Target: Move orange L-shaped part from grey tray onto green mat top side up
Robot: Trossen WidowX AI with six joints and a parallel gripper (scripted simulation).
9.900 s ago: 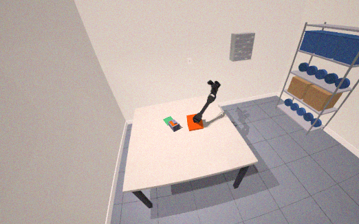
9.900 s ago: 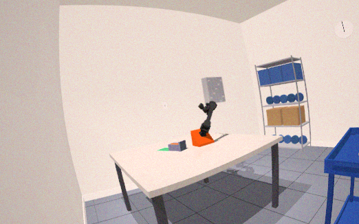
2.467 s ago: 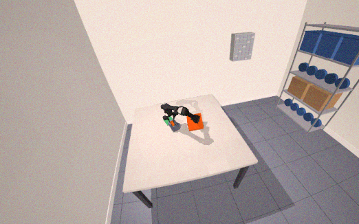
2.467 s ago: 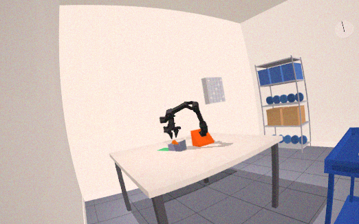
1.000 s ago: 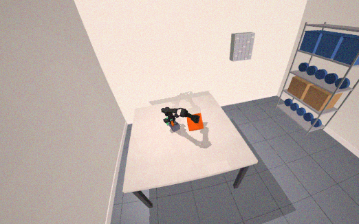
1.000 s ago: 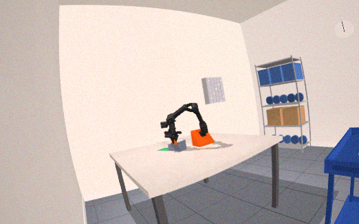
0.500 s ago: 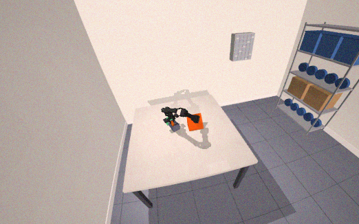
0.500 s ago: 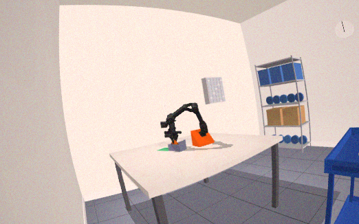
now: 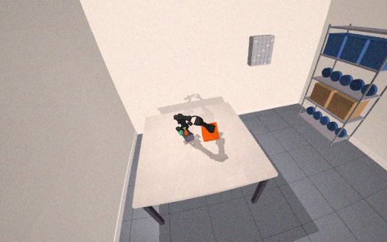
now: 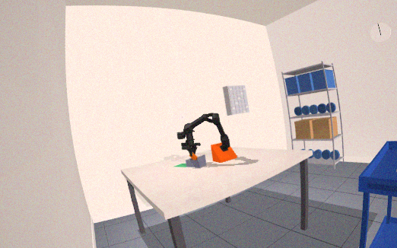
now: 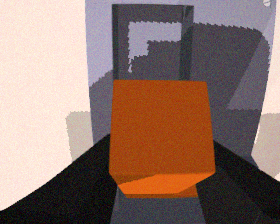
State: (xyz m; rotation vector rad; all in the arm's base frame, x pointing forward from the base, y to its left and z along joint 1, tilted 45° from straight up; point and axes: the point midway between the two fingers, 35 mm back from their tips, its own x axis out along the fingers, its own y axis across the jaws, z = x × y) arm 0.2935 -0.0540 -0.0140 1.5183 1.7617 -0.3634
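The green mat is 14 cm to the right of my gripper tip, 11 cm below it and 4 cm ahead of it. The rest, counted from my gripper tip: orange L-shaped part (3 cm to the left, 3 cm below, 3 cm behind).
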